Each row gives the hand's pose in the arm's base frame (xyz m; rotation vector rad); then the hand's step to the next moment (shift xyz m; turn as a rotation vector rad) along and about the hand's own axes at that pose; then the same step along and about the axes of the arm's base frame.
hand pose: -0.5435 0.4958 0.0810 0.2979 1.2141 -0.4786
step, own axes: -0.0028 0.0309 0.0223 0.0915 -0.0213 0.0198
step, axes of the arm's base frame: 0.0331 0.0168 0.0089 0.0301 -0.0452 -0.0792
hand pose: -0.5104 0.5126 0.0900 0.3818 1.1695 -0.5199
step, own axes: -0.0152 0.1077 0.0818 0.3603 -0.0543 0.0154
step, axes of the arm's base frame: 0.1196 0.0471 0.0446 0.0874 -0.1201 -0.3331
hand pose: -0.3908 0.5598 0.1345 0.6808 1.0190 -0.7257
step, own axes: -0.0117 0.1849 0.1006 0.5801 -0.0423 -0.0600
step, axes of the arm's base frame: 0.1935 0.0314 0.0776 0.1342 -0.1006 -0.5601
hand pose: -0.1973 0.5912 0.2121 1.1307 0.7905 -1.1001
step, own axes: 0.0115 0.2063 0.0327 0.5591 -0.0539 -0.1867
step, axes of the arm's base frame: 0.1990 -0.0249 0.0593 0.1216 0.0264 -0.5787
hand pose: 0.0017 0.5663 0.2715 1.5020 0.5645 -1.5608
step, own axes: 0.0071 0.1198 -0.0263 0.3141 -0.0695 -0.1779
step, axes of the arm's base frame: 0.1139 -0.0424 0.0178 0.0769 0.0943 -0.3469
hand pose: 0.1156 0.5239 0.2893 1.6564 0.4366 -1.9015
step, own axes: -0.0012 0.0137 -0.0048 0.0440 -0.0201 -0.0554
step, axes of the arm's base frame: 0.0122 -0.0076 0.0020 0.0285 0.0393 -0.0553
